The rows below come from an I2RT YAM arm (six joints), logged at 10 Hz.
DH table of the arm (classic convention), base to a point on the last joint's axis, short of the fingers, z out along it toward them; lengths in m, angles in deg. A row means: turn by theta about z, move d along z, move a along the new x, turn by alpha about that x. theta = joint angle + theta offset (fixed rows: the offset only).
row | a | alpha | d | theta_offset
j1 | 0.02 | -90 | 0.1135 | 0
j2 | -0.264 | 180 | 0 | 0
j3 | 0.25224 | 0 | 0 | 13.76
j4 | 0.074 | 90 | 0 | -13.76
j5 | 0 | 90 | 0 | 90
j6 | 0 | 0 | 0.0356 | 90
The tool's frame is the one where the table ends.
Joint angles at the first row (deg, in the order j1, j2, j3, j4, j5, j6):
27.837, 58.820, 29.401, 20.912, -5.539, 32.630
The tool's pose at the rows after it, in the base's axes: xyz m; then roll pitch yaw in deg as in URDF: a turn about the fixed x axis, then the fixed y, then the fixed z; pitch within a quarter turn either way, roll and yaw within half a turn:
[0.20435 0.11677 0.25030 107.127 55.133 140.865]
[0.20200 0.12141 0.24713 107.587 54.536 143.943]
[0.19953 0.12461 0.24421 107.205 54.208 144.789]
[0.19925 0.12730 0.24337 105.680 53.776 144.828]
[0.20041 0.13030 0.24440 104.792 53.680 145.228]
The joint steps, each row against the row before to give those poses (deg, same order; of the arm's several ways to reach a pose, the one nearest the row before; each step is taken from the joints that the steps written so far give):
0.698, 0.655, -0.280, -0.347, -2.485, -0.352
1.003, 0.406, -0.374, 0.322, -1.750, 0.143
0.932, 0.174, -0.677, 0.979, -0.290, 0.350
0.459, 0.561, -0.291, 1.607, -0.931, 0.622
0.358, 0.769, 0.384, 0.862, -0.796, 0.180

